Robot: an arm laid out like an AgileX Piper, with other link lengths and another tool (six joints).
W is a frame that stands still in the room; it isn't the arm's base.
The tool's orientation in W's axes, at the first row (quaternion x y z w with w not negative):
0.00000, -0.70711, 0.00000, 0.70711
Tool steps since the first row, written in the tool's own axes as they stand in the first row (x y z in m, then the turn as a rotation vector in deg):
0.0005, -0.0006, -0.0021, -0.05, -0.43, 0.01
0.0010, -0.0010, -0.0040, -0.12, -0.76, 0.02
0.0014, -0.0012, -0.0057, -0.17, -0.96, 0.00
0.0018, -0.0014, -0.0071, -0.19, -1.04, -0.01
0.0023, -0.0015, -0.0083, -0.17, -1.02, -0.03
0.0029, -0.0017, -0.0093, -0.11, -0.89, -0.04
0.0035, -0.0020, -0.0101, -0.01, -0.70, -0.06
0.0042, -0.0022, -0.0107, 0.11, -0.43, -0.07
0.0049, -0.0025, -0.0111, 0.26, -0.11, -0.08
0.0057, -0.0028, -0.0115, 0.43, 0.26, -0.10
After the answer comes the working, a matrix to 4 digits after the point.
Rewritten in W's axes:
0.0021, -0.0006, 0.0005, -0.01, -0.43, -0.05
0.0040, -0.0010, 0.0010, -0.02, -0.76, -0.12
0.0057, -0.0012, 0.0014, 0.00, -0.96, -0.17
0.0071, -0.0014, 0.0018, 0.01, -1.04, -0.19
0.0083, -0.0015, 0.0023, 0.03, -1.02, -0.17
0.0093, -0.0017, 0.0029, 0.04, -0.89, -0.11
0.0101, -0.0020, 0.0035, 0.06, -0.70, -0.01
0.0107, -0.0022, 0.0042, 0.07, -0.43, 0.11
0.0111, -0.0025, 0.0049, 0.08, -0.11, 0.26
0.0115, -0.0028, 0.0057, 0.10, 0.26, 0.43

The tool's axes in the first row as the columns of a matrix, in W's axes (rounded; the answer above uses it unrounded):
0.0000, 0.0000, -1.0000
0.0000, 1.0000, 0.0000
1.0000, 0.0000, 0.0000

